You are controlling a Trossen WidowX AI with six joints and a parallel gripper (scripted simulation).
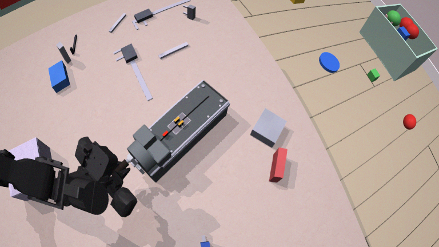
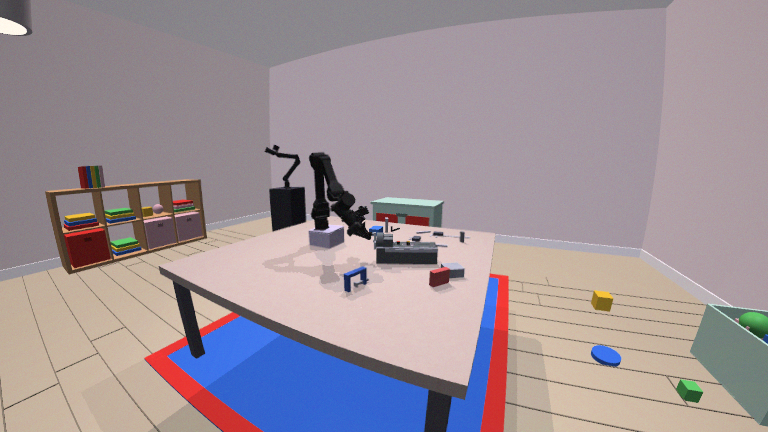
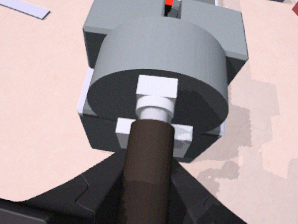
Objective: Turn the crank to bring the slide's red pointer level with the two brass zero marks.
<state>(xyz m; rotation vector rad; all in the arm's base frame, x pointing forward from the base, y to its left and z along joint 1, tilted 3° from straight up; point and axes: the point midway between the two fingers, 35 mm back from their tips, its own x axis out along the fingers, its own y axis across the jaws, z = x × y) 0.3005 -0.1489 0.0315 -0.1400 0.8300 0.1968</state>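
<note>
Now: the dark brown crank handle 20 mm behind my gripper tip and 20 mm above it. Also, from my gripper tip: red pointer: 120 mm ahead, 30 mm to the left, 10 mm below; then red block: 320 mm ahead, 170 mm to the right, 70 mm below; then grey block: 360 mm ahead, 80 mm below, 70 mm to the right.
</note>
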